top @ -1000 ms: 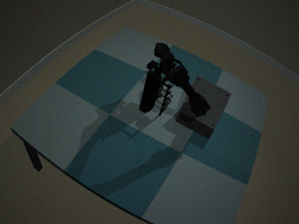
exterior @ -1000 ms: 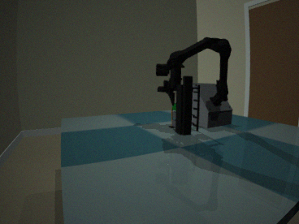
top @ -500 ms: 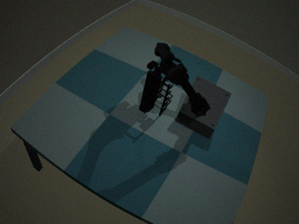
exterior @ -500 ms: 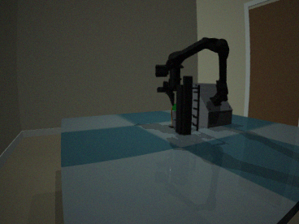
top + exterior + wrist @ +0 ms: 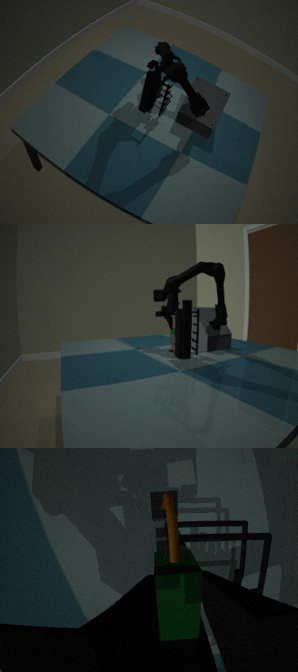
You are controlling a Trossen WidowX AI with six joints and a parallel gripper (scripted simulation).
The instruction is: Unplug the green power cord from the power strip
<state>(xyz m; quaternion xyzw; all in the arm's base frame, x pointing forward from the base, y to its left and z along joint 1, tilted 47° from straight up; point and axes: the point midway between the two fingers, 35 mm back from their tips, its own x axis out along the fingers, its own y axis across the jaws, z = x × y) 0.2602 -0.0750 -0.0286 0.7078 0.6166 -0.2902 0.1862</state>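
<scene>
Right now the green plug is 3 cm to the left of my gripper tip.
</scene>
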